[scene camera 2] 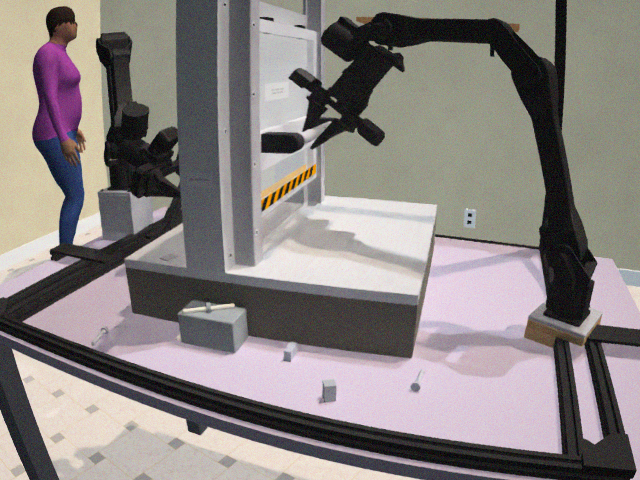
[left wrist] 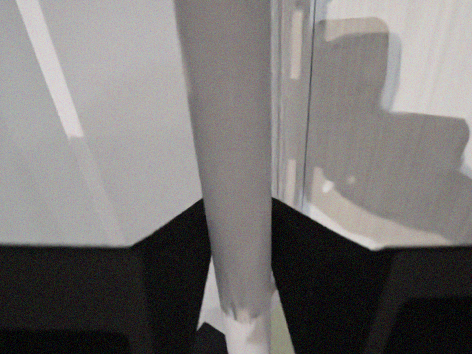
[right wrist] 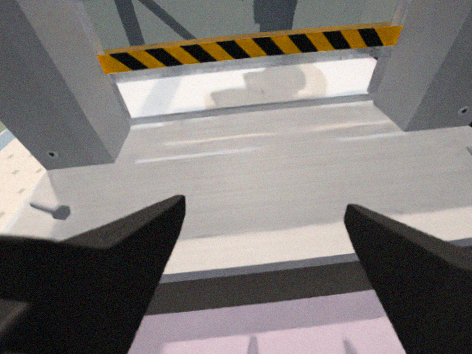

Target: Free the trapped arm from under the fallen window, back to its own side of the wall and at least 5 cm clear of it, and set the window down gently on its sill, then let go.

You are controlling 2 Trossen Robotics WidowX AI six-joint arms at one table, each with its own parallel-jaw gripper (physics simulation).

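Places are measured from the left arm's base along level axes (x right, y ahead, z up), in centimetres.
Pixels of known places: left gripper, fingertip midpoint: (scene camera 2: 306, 144); right gripper, fingertip midpoint: (right wrist: 264, 207); left arm's base at its link origin: (scene camera 2: 567, 313); right arm's base at its link origin: (scene camera 2: 124, 187).
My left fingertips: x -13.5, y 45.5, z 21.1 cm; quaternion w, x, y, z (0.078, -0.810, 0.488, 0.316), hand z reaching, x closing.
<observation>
For each thing: its top centre in the pictures, then the offset to it from my left fingertips. "spot": a spot on its surface instead.
- window at a spot on its surface: (scene camera 2: 284, 67) spot: dz +13.6, dx -3.6, dy +1.4 cm
- yellow-and-black striped bottom rail at a spot on its surface: (right wrist: 250, 50) (scene camera 2: 280, 185) spot: dz -7.8, dx -2.1, dy +4.6 cm
- window's round grey handle bar at its top centre: (left wrist: 222, 261) (scene camera 2: 315, 127) dz +3.0, dx +1.1, dy -1.0 cm
- dark end piece at a spot on its surface: (scene camera 2: 281, 142) spot: dz +2.3, dx -11.2, dy -7.1 cm
The window (scene camera 2: 284, 67) has a yellow-and-black striped bottom rail (scene camera 2: 289, 187) (right wrist: 250, 50), raised with a gap above the pale sill slab (scene camera 2: 372, 248) (right wrist: 250, 185). My left gripper (scene camera 2: 308, 138) (left wrist: 238, 207) is shut on the window's round grey handle bar (left wrist: 232, 125), which has a dark end piece (scene camera 2: 281, 142). My right gripper (right wrist: 264, 207) is open and empty, on the near side of the wall in the right wrist view, above the slab's edge. Its arm (scene camera 2: 135, 144) is left of the wall in the scene view; the post hides its fingertips there.
Tall grey posts (scene camera 2: 201, 144) (right wrist: 57, 85) flank the window. A grey block (scene camera 2: 211, 330) with a pale stick stands before the slab. Small grey blocks (scene camera 2: 290, 351) (scene camera 2: 328, 391) and a bolt (scene camera 2: 417, 380) lie on the table. Another bolt (right wrist: 60, 212) lies on the slab.
</observation>
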